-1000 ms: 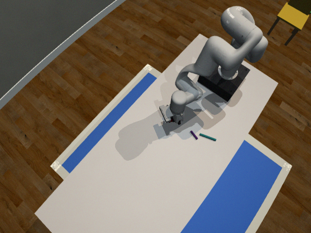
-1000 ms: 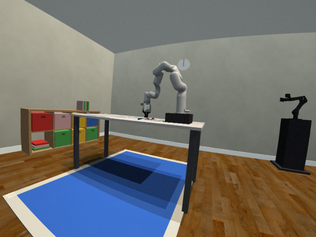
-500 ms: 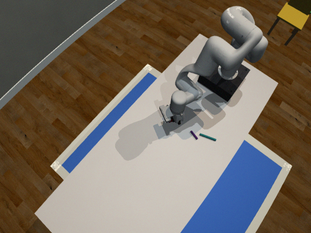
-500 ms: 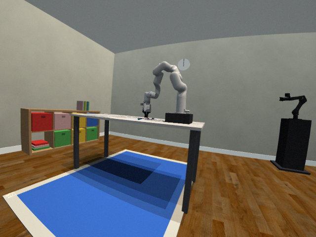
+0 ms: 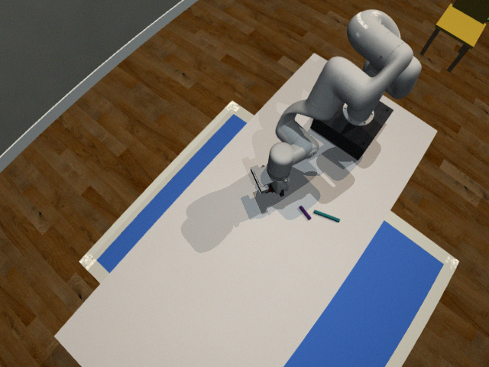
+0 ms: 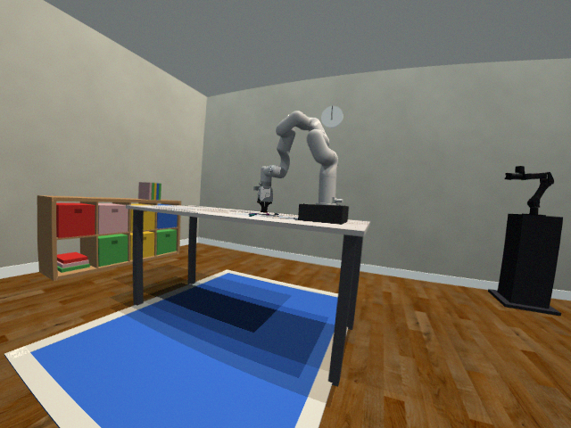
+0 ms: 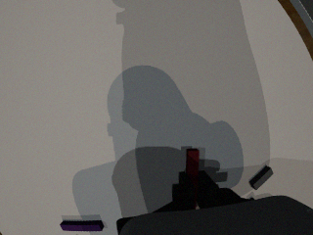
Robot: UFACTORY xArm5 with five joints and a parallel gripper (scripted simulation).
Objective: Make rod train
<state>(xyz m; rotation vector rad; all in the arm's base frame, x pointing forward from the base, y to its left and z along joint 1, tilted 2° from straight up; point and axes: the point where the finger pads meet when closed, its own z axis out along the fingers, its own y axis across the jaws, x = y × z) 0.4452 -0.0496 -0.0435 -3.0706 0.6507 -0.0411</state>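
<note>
Right now my hand is 20 mm above the red rod. Also, from my hand: blue rod (70 mm behind, 60 mm to the right, 30 mm below); grey rod (80 mm to the right, 40 mm behind, 30 mm below); magenta rod (40 mm behind, 30 mm below, 20 mm to the left).
</note>
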